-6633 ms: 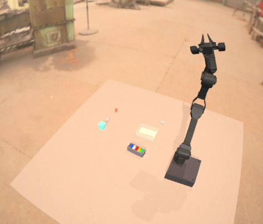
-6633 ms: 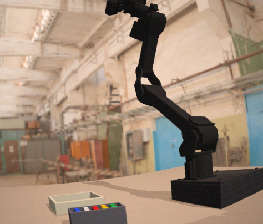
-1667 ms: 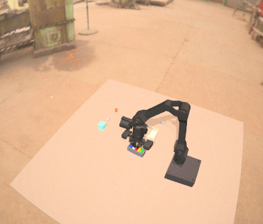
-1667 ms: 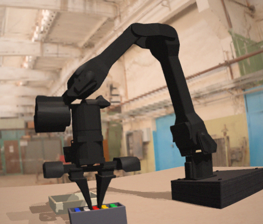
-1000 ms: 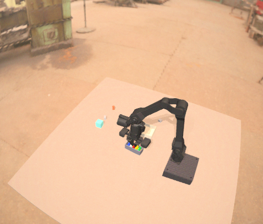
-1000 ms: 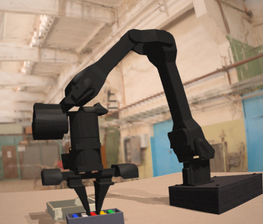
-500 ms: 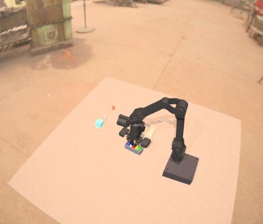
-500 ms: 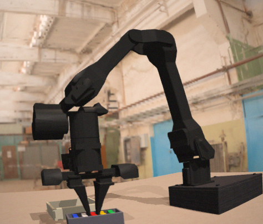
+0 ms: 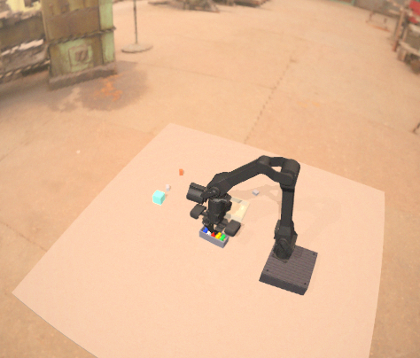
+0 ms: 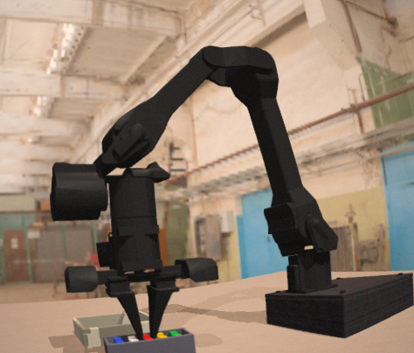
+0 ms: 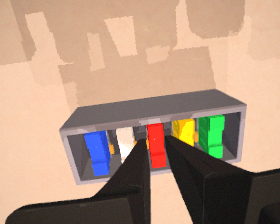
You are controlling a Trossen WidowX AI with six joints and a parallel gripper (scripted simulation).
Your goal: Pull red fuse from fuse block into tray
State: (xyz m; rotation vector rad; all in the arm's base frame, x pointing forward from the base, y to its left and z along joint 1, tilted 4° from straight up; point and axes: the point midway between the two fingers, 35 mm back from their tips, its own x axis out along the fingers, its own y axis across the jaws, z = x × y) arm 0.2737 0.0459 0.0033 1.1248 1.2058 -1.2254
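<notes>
The cream tray is 180 mm to the right of my gripper tip, 30 mm below it and 30 mm ahead of it. Round my gripper tip: cyan cube: 310 mm ahead, 40 mm to the right, 20 mm below; red fuse: 10 mm below; orange block: 330 mm ahead, 230 mm to the right, 20 mm below.
</notes>
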